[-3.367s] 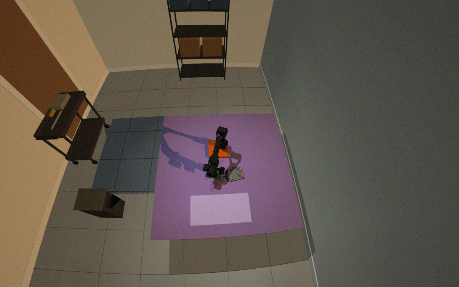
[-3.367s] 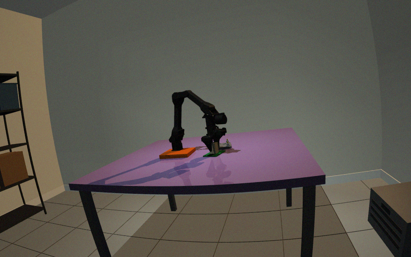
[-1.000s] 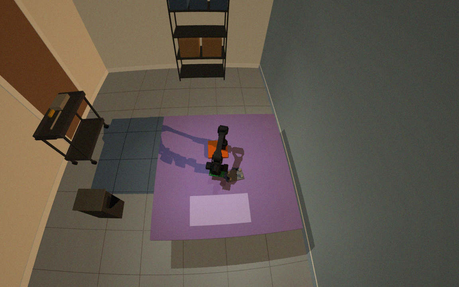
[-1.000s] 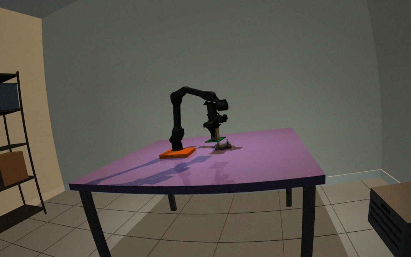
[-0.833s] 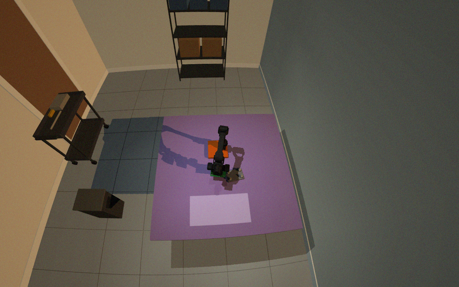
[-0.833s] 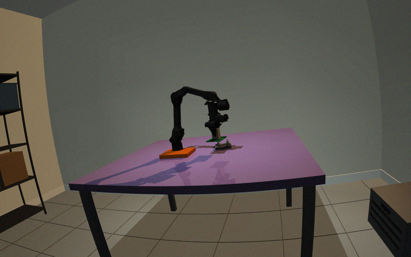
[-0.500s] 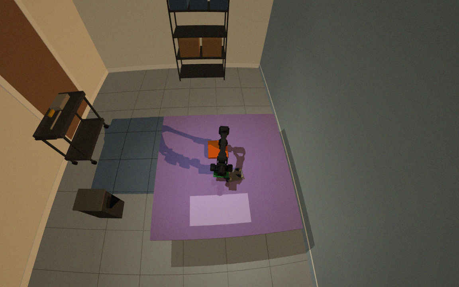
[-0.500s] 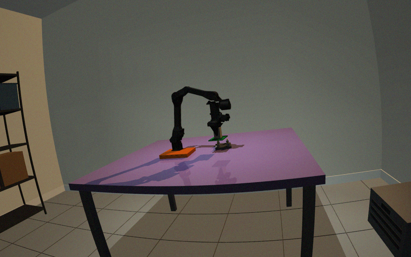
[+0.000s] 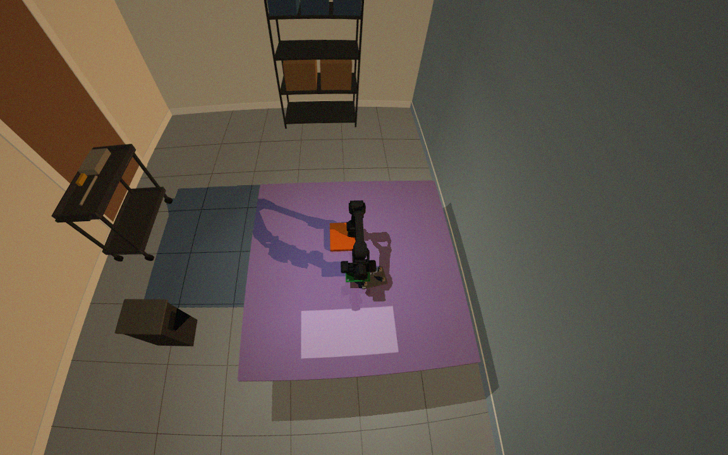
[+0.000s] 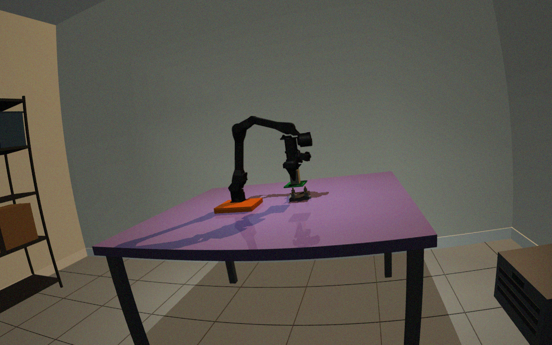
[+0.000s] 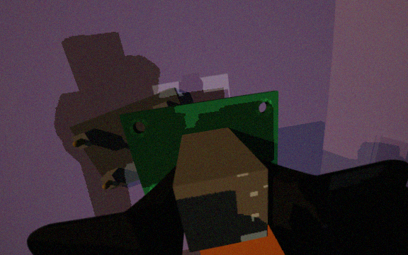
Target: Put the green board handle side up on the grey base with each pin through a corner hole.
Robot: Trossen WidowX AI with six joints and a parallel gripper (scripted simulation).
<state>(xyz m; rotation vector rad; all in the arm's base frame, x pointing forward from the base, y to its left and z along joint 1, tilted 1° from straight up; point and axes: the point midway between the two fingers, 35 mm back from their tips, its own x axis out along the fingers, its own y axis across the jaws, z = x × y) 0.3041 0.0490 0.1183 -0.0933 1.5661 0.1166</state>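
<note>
Right now my gripper tip is 2 cm past the grey base, 9 cm to the right of it and 10 cm above it. Also, from my gripper tip: green board right at my gripper tip.
</note>
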